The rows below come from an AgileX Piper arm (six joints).
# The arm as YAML. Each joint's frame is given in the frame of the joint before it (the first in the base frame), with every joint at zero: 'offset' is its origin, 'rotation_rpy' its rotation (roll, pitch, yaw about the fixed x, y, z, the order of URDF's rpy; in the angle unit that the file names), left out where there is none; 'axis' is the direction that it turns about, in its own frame. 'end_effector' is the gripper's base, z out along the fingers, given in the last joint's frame.
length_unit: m
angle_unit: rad
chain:
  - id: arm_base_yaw
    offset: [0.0, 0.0, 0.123]
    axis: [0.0, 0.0, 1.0]
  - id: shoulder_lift
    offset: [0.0, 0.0, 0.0]
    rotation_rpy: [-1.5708, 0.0, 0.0]
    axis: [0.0, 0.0, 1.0]
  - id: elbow
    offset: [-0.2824, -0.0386, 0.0]
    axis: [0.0, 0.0, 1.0]
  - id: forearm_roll
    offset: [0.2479, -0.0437, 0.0]
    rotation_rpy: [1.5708, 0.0, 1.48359]
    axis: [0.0, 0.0, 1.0]
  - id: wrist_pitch
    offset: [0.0, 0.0, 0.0]
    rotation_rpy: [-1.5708, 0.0, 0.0]
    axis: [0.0, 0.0, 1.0]
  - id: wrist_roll
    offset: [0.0, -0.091, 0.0]
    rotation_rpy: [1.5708, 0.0, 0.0]
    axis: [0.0, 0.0, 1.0]
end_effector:
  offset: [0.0, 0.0, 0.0]
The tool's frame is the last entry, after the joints.
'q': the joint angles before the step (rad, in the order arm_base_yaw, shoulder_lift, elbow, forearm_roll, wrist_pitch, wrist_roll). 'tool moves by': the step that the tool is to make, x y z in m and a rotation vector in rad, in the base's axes. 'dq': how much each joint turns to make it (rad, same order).
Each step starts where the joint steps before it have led.
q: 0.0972, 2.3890, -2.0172, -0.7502, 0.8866, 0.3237
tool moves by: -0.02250, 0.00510, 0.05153, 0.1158, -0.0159, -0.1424
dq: 0.0108, -0.1185, 0.0000, 0.1187, 0.1486, 0.0462
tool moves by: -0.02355, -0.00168, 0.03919, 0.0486, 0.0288, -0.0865
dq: 0.0000, -0.0932, -0.0001, 0.0615, 0.1413, -0.0001
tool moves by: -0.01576, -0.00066, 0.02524, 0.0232, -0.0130, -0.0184
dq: 0.0000, -0.0718, 0.0222, 0.0239, 0.0382, -0.0036
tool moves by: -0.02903, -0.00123, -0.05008, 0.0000, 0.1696, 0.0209
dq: 0.0000, -0.0630, 0.2858, 0.0120, -0.0584, 0.0087
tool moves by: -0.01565, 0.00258, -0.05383, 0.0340, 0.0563, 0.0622
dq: 0.0000, 0.0010, 0.2100, 0.0062, -0.1733, 0.0205
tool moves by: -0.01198, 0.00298, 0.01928, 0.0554, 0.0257, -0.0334
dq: 0.0000, -0.0561, 0.0017, 0.0845, 0.0683, -0.0340
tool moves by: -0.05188, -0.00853, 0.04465, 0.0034, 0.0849, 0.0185
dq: -0.0121, -0.2025, 0.1165, 0.0484, 0.1421, -0.1100
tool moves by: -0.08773, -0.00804, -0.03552, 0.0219, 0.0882, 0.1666
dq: -0.0127, -0.2475, 0.4574, 0.0124, -0.1811, -0.1297
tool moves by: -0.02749, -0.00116, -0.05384, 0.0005, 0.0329, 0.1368
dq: 0.0000, 0.0176, 0.2321, -0.0699, -0.2429, -0.0175
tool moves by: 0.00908, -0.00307, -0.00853, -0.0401, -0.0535, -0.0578
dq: 0.0019, 0.0475, -0.0039, -0.1071, -0.0463, 0.1616
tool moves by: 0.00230, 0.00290, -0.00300, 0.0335, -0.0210, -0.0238
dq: 0.0010, 0.0102, -0.0007, 0.0258, -0.0317, 0.0183
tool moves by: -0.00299, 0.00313, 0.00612, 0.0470, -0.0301, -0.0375
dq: 0.0000, -0.0335, 0.0046, 0.0615, -0.0076, -0.0050
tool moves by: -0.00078, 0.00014, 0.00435, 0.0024, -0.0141, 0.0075
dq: 0.0000, -0.0183, 0.0000, 0.0044, 0.0008, -0.0114
